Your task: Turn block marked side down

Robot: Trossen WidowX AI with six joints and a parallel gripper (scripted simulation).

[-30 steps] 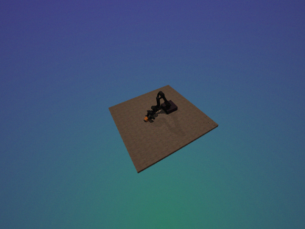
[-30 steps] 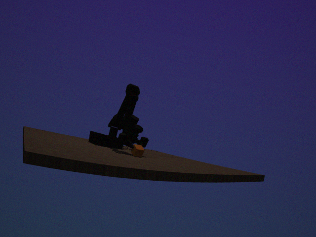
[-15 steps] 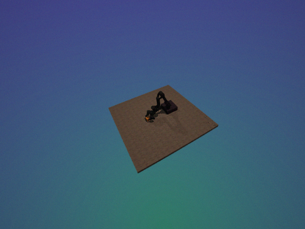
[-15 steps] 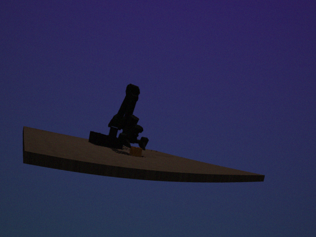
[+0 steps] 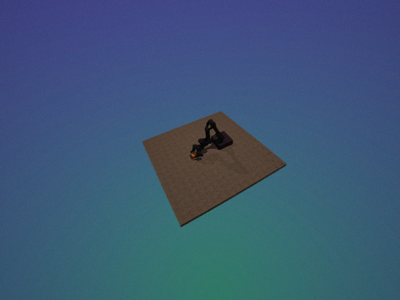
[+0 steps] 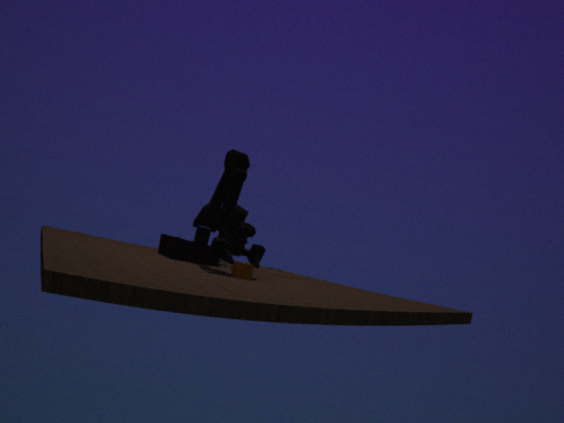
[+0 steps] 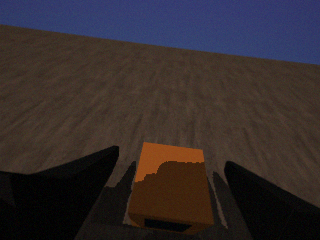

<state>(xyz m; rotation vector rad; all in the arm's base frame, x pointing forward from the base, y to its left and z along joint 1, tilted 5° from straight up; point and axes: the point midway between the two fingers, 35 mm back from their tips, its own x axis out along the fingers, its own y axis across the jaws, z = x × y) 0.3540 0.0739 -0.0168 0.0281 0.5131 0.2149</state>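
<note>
Now: the orange block 3 cm behind my gripper tip, 1 cm to the right of it and 2 cm below it.
</note>
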